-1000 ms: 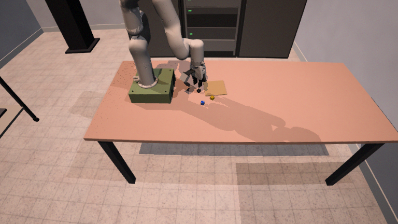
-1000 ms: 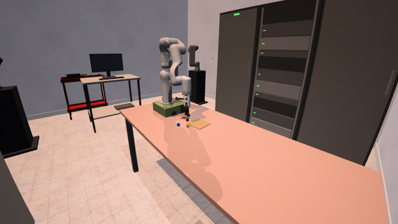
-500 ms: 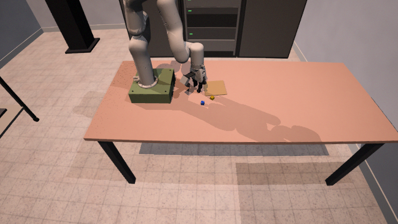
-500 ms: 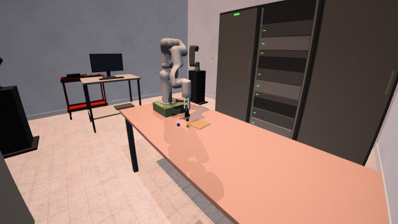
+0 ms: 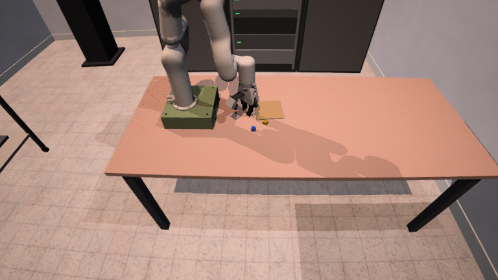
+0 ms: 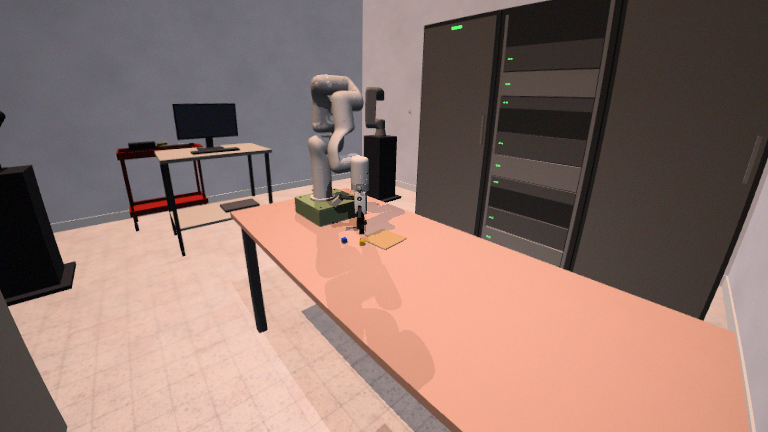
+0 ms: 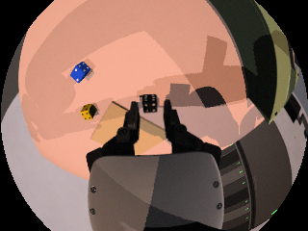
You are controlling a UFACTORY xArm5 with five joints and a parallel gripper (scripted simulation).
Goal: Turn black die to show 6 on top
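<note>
Now: hand 4 cm above the black die. The rest, counted from my hand: blue die (11 cm to the right, 4 cm below, 3 cm ahead); then yellow die (9 cm ahead, 7 cm to the right, 4 cm below); then tan mat (11 cm ahead, 5 cm below, 4 cm to the left).
</note>
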